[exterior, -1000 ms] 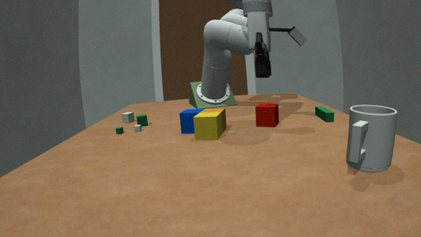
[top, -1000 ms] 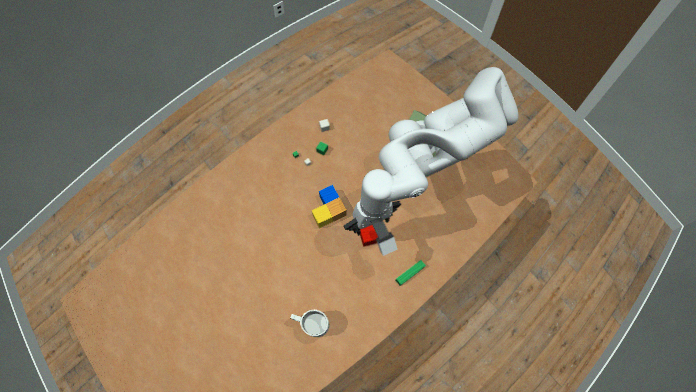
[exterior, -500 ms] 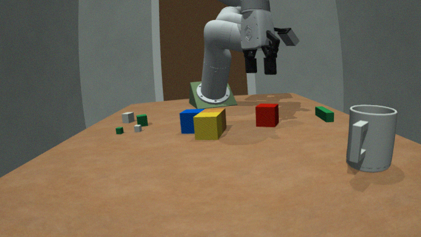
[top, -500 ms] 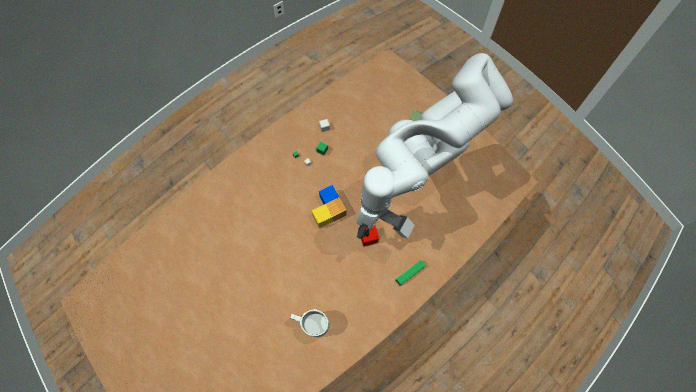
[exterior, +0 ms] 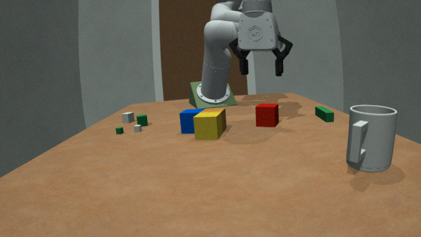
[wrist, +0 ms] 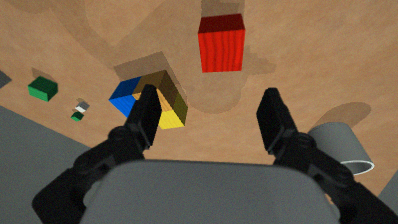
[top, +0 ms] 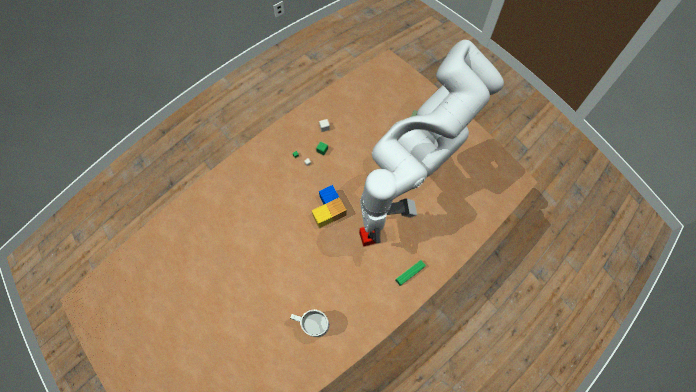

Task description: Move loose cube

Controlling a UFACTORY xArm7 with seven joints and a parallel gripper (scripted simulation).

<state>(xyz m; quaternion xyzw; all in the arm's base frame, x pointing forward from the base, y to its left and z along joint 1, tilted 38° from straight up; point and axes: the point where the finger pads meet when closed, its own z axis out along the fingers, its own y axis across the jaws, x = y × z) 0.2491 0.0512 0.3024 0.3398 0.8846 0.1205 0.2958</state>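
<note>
My gripper is now 1 cm short of the red cube, 1 cm to the right of it and 11 cm above it. Round my hand: yellow cube (5 cm ahead, 14 cm to the right, 11 cm below); then orange cube (1 cm ahead, 13 cm to the right, 11 cm below); then blue cube (1 cm behind, 17 cm to the right, 11 cm below).
</note>
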